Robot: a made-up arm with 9 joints.
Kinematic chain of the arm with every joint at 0, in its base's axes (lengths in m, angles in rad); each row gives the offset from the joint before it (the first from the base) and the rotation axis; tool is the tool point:
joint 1: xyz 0 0 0.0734 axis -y
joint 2: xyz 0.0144 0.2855 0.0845 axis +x
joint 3: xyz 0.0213 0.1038 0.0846 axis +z
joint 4: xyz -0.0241 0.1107 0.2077 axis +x
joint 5: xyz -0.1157 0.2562 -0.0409 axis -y
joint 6: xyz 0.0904 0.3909 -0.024 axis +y
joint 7: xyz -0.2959 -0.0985 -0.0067 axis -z
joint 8: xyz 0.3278 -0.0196 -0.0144 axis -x
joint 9: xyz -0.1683 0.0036 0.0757 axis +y
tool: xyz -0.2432 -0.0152 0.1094
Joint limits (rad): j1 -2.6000..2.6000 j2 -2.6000..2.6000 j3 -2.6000..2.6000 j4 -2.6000..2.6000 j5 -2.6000..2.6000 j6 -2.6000..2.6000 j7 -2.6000..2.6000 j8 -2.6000..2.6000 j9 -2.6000..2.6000
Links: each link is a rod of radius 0.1 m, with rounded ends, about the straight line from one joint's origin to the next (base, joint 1, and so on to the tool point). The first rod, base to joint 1, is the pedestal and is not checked.
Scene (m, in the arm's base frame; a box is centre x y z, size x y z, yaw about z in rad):
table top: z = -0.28
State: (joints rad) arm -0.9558 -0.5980 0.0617 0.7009 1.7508 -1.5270 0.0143 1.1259 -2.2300
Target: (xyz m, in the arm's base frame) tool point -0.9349 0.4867 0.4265
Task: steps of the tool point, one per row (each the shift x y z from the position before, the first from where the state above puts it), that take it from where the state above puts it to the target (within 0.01 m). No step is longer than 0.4 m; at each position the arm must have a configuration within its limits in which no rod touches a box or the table.
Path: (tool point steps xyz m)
1: -0.2227 0.1208 -0.0838
2: -0.2851 0.0303 -0.0511
3: -0.3051 -0.0898 0.0096
4: -0.2615 -0.2159 0.0793
5: -0.1543 -0.3198 0.1300

